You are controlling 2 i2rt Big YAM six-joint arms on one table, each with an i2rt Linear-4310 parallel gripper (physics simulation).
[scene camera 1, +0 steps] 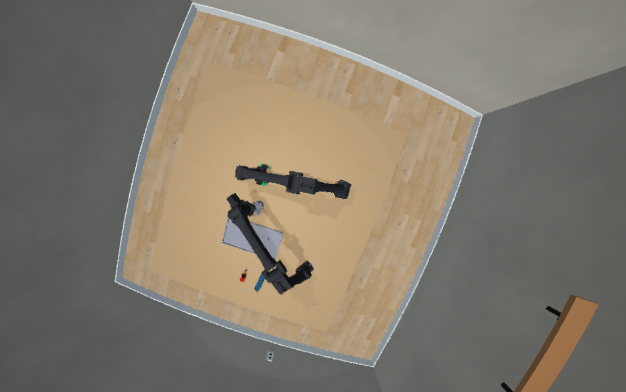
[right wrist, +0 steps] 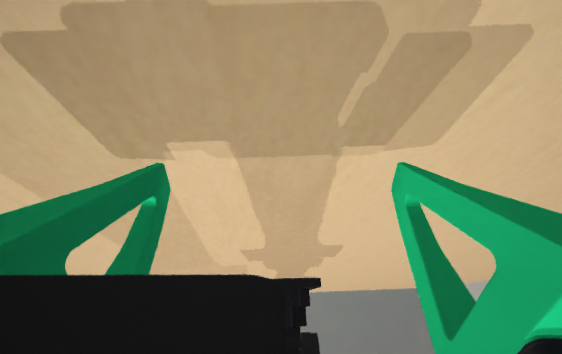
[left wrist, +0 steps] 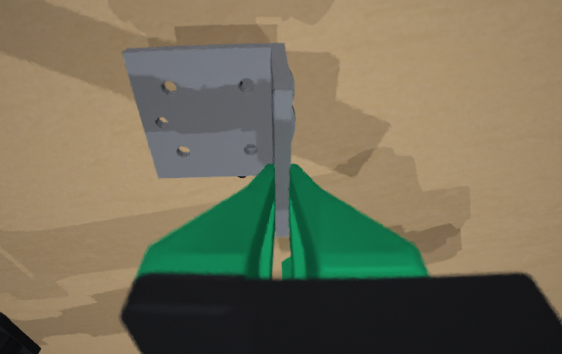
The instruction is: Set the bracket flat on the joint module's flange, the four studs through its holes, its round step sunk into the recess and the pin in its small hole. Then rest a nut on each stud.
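Seen in the pictures: left gripper, fingertip midpoint: (scene camera 1: 251, 206) (left wrist: 282, 177); right gripper, fingertip midpoint: (right wrist: 280, 175); left arm's base, origin of the base link: (scene camera 1: 304, 269); right arm's base, origin of the base link: (right wrist: 285, 281) (left wrist: 3, 330).
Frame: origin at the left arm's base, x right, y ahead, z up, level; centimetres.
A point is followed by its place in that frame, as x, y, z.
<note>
The grey L-shaped bracket (left wrist: 206, 109) @[5.5, 56.9, 8.7] fills the left wrist view, and its flat plate with several holes faces the camera. My left gripper (left wrist: 282, 177) @[5.8, 60.8, 12.0] is shut on the bracket's upright wall (left wrist: 282, 147) @[4.0, 60.3, 12.9]. The two left corner holes show table colour and the two right ones show grey. A sliver of the joint module (left wrist: 293, 105) @[5.3, 61.1, 5.6] shows behind the wall; the rest is hidden. In the scene view the left gripper (scene camera 1: 251, 208) @[5.8, 60.8, 12.0] is at the grey module (scene camera 1: 258, 207) @[7.8, 57.2, 8.5]. My right gripper (scene camera 1: 264, 175) @[26.6, 69.6, 1.3] is open and empty above bare table, as the right wrist view (right wrist: 279, 182) also shows.
A grey flat plate (scene camera 1: 251, 237) lies under the left arm, with specks on it too small to tell. A red object (scene camera 1: 243, 276) @[-38.7, 26.1, 3.3] and a blue object (scene camera 1: 259, 281) @[-31.6, 15.6, 3.9] lie near the left arm's base. A low rim edges the floor.
</note>
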